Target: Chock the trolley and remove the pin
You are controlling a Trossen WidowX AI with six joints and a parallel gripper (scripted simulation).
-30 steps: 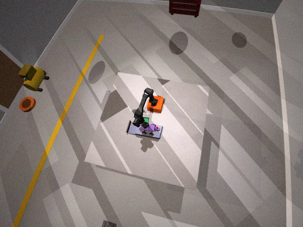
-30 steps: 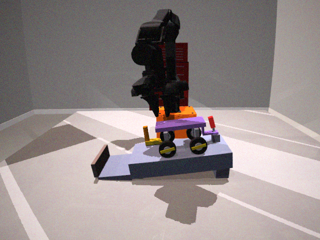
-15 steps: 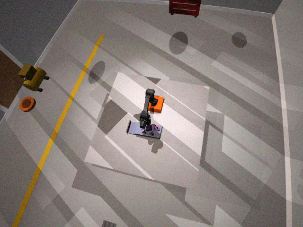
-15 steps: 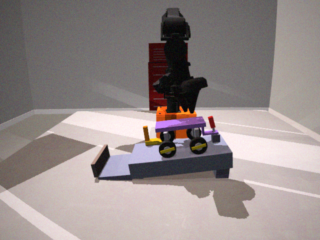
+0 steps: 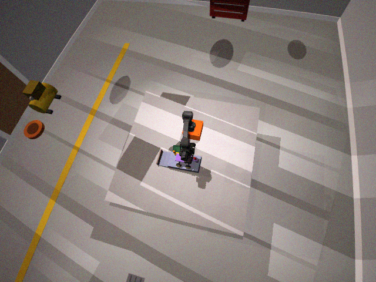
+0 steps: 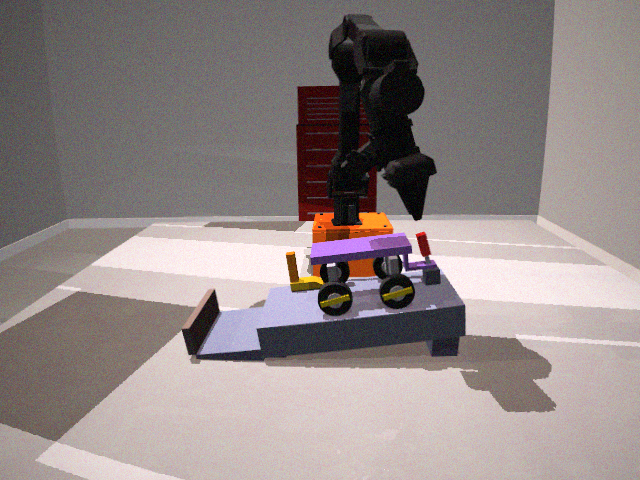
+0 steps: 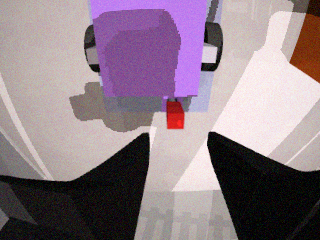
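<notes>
The red-headed stop pin is 6 cm below my gripper tip and 2 cm to the left of it. The rest, counted from my gripper tip: purple trolley: 8 cm to the right, 8 cm below, 1 cm ahead; ramp: 15 cm below, 9 cm to the right, 1 cm ahead; yellow chock: 17 cm to the right, 11 cm below, 5 cm behind.
</notes>
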